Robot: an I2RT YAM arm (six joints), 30 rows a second.
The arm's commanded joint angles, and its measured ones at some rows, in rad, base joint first. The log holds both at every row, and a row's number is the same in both.
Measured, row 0:
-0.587, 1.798, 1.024, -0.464, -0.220, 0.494
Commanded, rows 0 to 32:
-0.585, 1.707, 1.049, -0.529, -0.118, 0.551
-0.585, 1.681, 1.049, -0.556, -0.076, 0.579
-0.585, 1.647, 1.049, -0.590, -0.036, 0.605
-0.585, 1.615, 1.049, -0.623, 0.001, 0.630
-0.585, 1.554, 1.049, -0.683, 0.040, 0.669
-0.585, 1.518, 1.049, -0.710, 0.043, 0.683
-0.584, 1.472, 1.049, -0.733, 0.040, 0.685
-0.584, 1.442, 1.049, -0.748, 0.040, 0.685
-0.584, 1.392, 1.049, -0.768, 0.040, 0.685
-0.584, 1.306, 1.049, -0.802, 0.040, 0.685
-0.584, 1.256, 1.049, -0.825, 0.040, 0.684
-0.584, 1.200, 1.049, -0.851, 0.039, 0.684
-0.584, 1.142, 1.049, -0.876, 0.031, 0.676
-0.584, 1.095, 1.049, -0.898, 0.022, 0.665
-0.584, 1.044, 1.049, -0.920, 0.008, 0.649
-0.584, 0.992, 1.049, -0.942, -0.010, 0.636
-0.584, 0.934, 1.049, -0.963, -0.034, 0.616
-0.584, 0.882, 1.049, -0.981, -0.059, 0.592
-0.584, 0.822, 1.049, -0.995, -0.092, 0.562
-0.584, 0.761, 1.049, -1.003, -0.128, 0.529
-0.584, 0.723, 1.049, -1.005, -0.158, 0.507
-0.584, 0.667, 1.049, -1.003, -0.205, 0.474
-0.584, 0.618, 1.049, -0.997, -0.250, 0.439
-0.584, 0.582, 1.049, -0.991, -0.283, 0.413
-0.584, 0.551, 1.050, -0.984, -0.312, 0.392
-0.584, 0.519, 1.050, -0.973, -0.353, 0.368
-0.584, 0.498, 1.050, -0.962, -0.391, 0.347
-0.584, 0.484, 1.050, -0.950, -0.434, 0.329
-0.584, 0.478, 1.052, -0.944, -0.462, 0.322
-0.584, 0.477, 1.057, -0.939, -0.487, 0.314
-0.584, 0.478, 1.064, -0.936, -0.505, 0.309
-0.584, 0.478, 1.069, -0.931, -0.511, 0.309
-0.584, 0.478, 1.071, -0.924, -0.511, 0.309
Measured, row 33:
-0.587, 0.476, 1.045, -0.936, -0.421, 0.361
